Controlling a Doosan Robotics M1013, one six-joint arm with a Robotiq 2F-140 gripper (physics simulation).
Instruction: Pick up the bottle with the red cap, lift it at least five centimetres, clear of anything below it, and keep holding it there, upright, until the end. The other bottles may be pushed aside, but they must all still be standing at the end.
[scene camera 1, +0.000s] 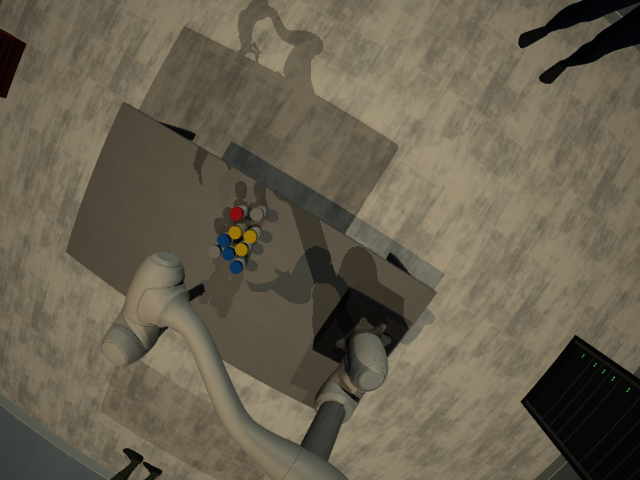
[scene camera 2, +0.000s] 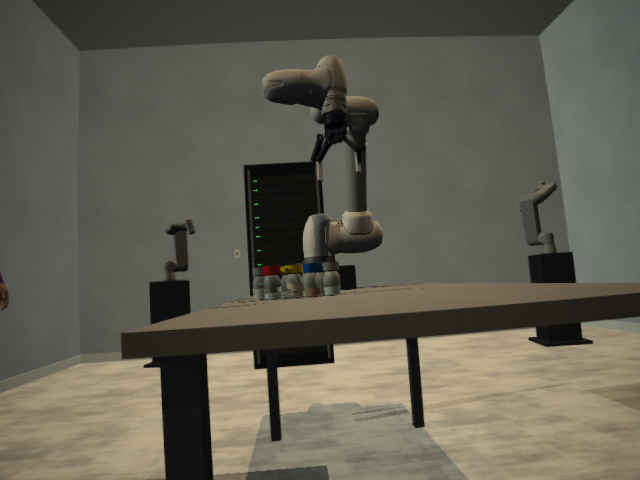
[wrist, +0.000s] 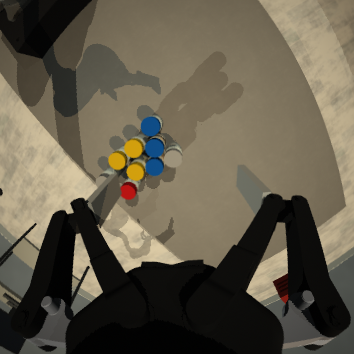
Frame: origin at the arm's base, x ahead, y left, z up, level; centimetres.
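Where they show: gripper, fingertip midpoint: (scene camera 1: 188, 290) (scene camera 2: 339, 176) (wrist: 176, 179); arm's base at its link origin: (scene camera 1: 363, 341).
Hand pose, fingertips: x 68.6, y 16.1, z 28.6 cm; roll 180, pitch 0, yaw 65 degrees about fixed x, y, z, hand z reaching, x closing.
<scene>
Each offset is from my fingertips to the top centre of the thing. Level surfaces: height alone.
The bottle with the red cap @(dx +7.4, dy -23.3, dz -28.8 cm) (scene camera 1: 236, 213) (scene camera 2: 271, 283) (wrist: 128, 191) stands upright at one end of a tight cluster. Beside it are a white-capped bottle @(dx +0.8, dy -28.7, dz -28.8 cm) (scene camera 1: 257, 213) and a yellow-capped bottle @(dx +3.0, dy -16.9, dz -28.8 cm) (scene camera 1: 235, 232) (wrist: 135, 171). Other yellow-, blue- @(dx -6.3, dy -5.4, dz -28.8 cm) (scene camera 1: 236, 267) (wrist: 151, 126) and white-capped bottles @(dx +4.9, dy -4.6, dz -28.8 cm) (scene camera 1: 214, 251) (wrist: 173, 156) stand close behind. My gripper (scene camera 2: 339, 173) (wrist: 176, 179) is wide open and empty, high above the table and pointing down. In the wrist view the red cap lies between the fingers, close to the left one, far below; that finger partly hides a white-capped bottle.
The bottles stand on a brown table @(dz -39.3 cm) (scene camera 1: 124, 180) (scene camera 2: 413, 304). The arm's black base block (scene camera 1: 330, 330) stands on the table. The table's long edge runs near the red-capped bottle's side of the cluster. A black server rack (scene camera 2: 248, 222) stands behind.
</scene>
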